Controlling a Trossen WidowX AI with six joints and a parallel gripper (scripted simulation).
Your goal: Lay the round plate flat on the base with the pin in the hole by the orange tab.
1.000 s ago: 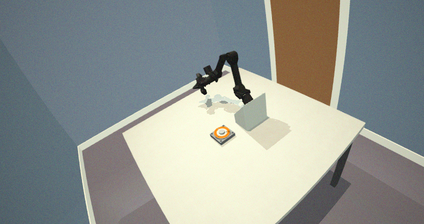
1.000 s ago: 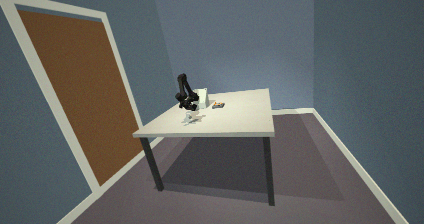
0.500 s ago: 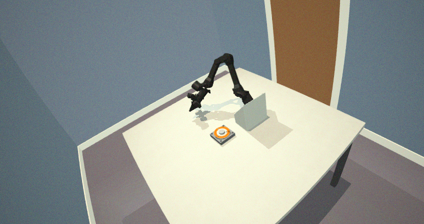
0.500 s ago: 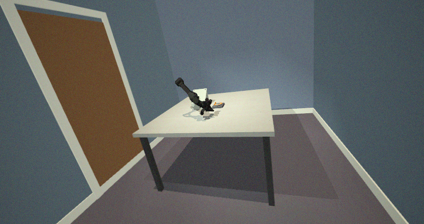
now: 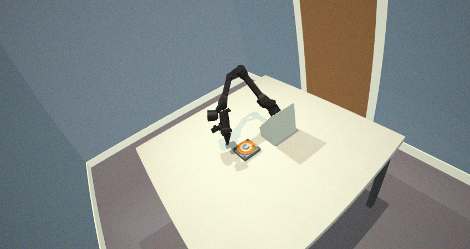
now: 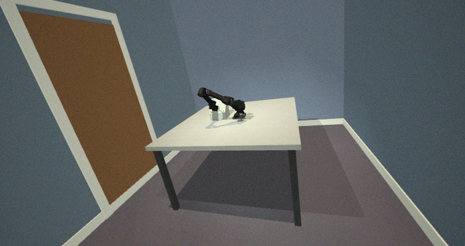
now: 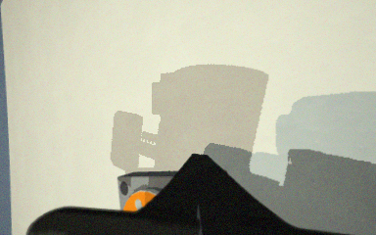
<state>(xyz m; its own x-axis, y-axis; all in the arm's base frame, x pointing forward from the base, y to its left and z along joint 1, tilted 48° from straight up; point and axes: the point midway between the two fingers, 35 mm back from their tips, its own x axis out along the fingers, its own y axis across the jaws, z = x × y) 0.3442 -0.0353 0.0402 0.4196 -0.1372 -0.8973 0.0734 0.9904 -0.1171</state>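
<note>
Now: gripper tip 90 mm past the grey base, 60 mm to the right of it and 30 mm above it.
</note>
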